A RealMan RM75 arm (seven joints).
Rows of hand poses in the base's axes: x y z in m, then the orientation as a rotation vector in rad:
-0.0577, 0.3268, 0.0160, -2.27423, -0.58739, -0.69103
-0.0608, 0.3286, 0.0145, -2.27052, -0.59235, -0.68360
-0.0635, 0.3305, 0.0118, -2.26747, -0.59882, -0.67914
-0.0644, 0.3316, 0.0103, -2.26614, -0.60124, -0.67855
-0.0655, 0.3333, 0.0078, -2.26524, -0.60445, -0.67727
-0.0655, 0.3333, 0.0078, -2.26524, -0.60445, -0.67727
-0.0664, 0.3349, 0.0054, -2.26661, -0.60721, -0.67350
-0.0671, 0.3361, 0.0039, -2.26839, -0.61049, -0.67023
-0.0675, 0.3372, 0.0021, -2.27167, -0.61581, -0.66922
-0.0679, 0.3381, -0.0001, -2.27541, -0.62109, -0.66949
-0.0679, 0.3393, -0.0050, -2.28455, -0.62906, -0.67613
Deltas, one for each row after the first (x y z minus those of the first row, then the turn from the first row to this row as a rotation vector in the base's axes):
-0.0031, 0.0018, -0.0015, 0.00164, 0.00371, 0.00682
-0.0058, 0.0037, -0.0042, 0.00206, 0.00484, 0.01339
-0.0067, 0.0048, -0.0057, 0.00236, 0.00447, 0.01557
-0.0078, 0.0065, -0.0082, 0.00199, 0.00438, 0.01831
-0.0078, 0.0065, -0.0082, 0.00199, 0.00438, 0.01831
-0.0087, 0.0081, -0.0106, -0.00021, 0.00631, 0.02072
-0.0094, 0.0093, -0.0121, -0.00299, 0.00773, 0.02313
-0.0098, 0.0104, -0.0139, -0.00792, 0.00696, 0.02552
-0.0102, 0.0113, -0.0161, -0.01326, 0.00529, 0.02730
-0.0102, 0.0125, -0.0210, -0.02455, -0.00157, 0.02667

